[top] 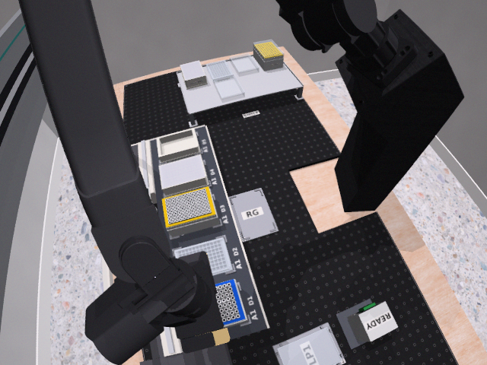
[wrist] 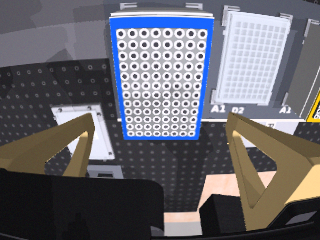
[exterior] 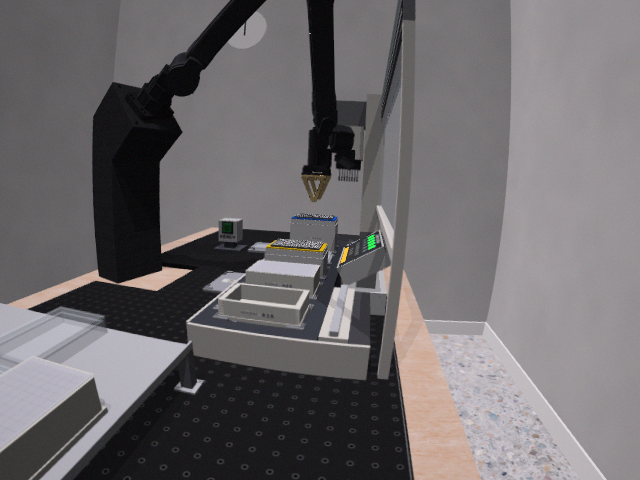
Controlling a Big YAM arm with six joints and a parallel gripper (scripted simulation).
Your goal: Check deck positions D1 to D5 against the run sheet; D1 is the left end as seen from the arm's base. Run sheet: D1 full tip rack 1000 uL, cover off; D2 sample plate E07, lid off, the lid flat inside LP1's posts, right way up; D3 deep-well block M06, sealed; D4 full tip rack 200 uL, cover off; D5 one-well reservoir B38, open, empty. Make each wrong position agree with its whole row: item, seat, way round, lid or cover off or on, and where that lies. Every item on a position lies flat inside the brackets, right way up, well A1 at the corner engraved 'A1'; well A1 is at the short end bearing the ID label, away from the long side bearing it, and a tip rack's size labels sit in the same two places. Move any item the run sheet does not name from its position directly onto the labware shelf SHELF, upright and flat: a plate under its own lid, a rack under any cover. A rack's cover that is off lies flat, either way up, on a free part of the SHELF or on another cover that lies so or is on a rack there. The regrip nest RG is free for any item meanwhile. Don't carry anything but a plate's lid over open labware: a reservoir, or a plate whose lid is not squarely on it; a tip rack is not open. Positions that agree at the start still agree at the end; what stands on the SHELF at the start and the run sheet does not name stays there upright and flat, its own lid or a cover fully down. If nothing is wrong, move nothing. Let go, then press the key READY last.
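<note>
Right now the yellow-rimmed tip rack is 4 cm behind my hand, 25 cm to the right of it and 11 cm below it. From my hand the other things lie so: blue-rimmed tip rack (1 cm behind, 1 cm to the right, 8 cm below); then clear well plate (2 cm behind, 12 cm to the right, 14 cm below); then pipetting head (10 cm ahead, 21 cm to the left, 18 cm above).
</note>
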